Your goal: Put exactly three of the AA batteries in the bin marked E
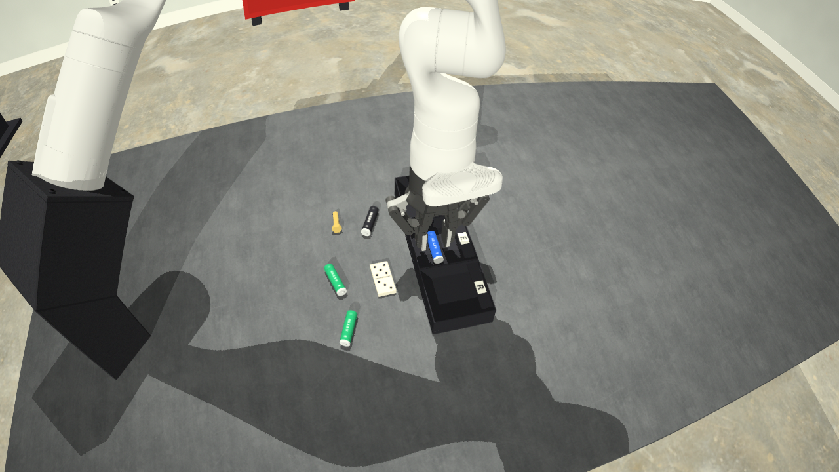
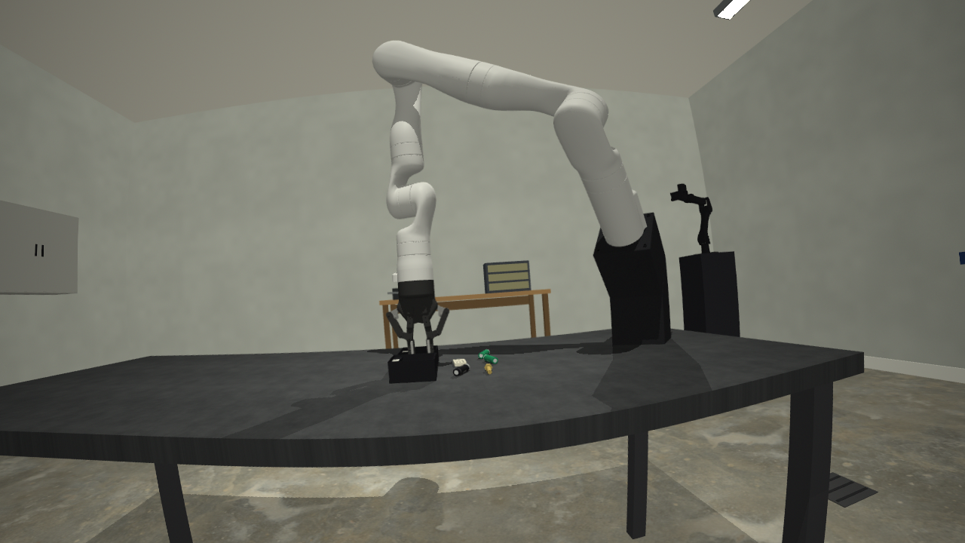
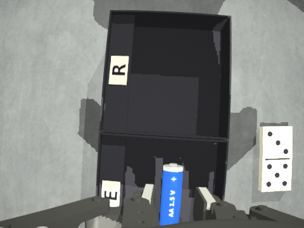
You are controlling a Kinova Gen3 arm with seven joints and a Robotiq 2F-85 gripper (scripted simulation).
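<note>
My gripper is now 2 cm above the black bin marked E and 1 cm short of it. The rest, counted from my hand: white domino: 8 cm behind, 4 cm below, 3 cm to the right; then blue AA battery: 3 cm below; then black AA battery: 8 cm behind, 7 cm to the left, 4 cm below.
</note>
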